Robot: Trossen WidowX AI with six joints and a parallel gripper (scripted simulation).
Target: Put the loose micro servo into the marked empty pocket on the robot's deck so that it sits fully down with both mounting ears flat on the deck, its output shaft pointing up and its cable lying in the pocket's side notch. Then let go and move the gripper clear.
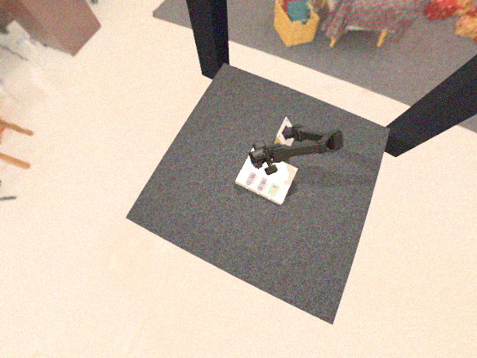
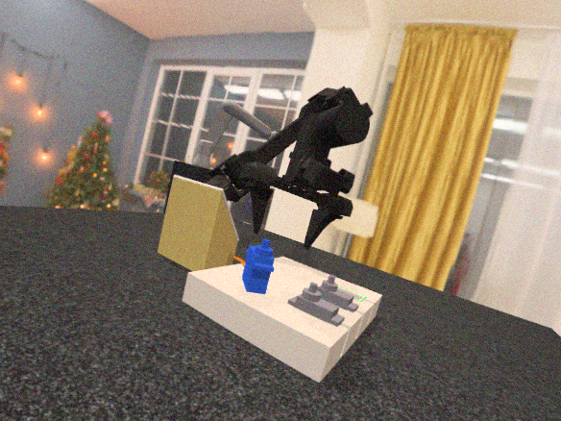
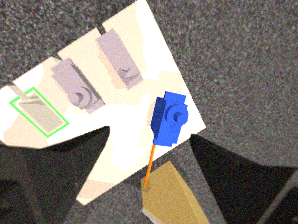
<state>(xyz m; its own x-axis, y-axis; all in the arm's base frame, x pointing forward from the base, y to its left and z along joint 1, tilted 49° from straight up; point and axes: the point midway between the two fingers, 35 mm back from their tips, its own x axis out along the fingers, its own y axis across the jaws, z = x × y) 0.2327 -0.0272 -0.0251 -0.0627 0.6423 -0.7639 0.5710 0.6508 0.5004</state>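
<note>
Now: gripper tip 2 cm past the white deck, 6 cm to the right of it and 10 cm above it.
</note>
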